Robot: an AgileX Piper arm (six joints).
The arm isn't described. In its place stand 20 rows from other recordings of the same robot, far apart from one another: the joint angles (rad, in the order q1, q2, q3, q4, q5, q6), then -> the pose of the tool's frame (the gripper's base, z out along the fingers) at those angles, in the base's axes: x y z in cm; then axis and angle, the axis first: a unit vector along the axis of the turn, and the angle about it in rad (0 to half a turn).
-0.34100, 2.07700, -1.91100, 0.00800, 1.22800, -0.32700 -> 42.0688 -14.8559 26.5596 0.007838 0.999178 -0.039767 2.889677
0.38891, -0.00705, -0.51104, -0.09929, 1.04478, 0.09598 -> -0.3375 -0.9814 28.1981 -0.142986 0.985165 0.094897 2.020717
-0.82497, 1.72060, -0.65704, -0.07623, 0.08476, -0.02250 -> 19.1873 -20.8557 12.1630 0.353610 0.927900 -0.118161 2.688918
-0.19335, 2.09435, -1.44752, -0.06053, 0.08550, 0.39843 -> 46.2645 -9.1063 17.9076 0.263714 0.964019 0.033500 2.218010
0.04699, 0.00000, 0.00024, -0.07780, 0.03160, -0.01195 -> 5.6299 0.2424 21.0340 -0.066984 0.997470 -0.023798 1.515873
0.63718, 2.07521, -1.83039, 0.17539, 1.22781, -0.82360 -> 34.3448 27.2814 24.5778 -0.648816 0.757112 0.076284 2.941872
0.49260, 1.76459, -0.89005, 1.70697, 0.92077, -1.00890 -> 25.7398 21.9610 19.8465 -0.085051 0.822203 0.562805 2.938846
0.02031, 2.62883, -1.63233, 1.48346, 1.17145, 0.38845 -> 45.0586 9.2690 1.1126 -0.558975 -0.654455 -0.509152 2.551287
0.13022, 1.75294, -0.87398, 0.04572, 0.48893, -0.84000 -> 30.4161 4.1803 14.3585 -0.449436 0.892508 -0.037893 2.860248
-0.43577, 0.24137, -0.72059, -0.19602, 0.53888, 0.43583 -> 1.9090 -1.8922 38.4369 0.388807 0.911251 -0.135832 1.553086
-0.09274, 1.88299, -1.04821, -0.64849, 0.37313, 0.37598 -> 36.3057 -5.3889 14.8538 -0.042701 0.987457 -0.152006 2.667715
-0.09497, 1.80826, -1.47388, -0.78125, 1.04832, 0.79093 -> 37.5813 -9.1580 28.2957 0.271332 0.915465 -0.297157 2.657644
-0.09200, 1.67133, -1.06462, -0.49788, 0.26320, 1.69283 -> 35.8726 -4.4451 23.3020 0.617482 0.767011 0.174384 2.389709
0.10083, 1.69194, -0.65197, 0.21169, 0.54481, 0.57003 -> 24.0953 3.4338 11.6891 0.316905 0.946104 0.066778 3.111054
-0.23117, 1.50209, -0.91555, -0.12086, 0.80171, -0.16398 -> 26.5175 -7.0515 21.9326 -0.002562 0.997210 -0.074607 2.896862
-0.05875, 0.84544, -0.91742, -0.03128, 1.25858, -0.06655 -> 12.6586 -1.0159 34.0349 -0.005127 0.999505 -0.031029 2.673201
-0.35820, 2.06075, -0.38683, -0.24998, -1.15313, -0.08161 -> 25.5349 -7.3618 6.4748 0.014554 0.998179 -0.058542 2.009270
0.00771, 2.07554, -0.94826, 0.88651, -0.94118, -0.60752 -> 38.3891 -5.4034 12.3701 0.237067 0.918878 -0.315377 1.968401
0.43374, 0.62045, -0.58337, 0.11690, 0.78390, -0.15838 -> 9.6281 5.2852 29.2625 -0.267696 0.956085 0.119336 2.330792
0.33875, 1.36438, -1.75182, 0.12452, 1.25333, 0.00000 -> 23.9178 9.5654 47.8156 -0.172187 0.975684 0.135618 2.385579
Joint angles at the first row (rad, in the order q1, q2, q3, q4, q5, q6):
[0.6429 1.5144 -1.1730 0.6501 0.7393 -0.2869]
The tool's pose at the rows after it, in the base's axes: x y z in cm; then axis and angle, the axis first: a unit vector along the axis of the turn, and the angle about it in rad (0 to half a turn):
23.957 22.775 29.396 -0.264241 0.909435 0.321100 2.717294
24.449 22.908 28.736 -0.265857 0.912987 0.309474 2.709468
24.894 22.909 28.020 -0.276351 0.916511 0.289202 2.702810
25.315 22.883 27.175 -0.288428 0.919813 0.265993 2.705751
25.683 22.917 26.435 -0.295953 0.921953 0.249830 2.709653
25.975 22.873 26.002 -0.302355 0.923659 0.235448 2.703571
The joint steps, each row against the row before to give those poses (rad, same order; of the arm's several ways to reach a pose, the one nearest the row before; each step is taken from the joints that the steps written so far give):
[0.0060 0.0234 0.0000 0.0000 -0.0105 0.0019]
[0.0000 0.0200 0.0000 -0.0215 -0.0216 0.0000]
[0.0000 0.0187 0.0000 -0.0443 -0.0137 -0.0001]
[0.0000 0.0212 0.0000 -0.0513 -0.0061 0.0041]
[0.0000 0.0199 0.0000 -0.0338 -0.0077 0.0021]
[0.0000 0.0113 0.0000 -0.0350 -0.0109 0.0064]

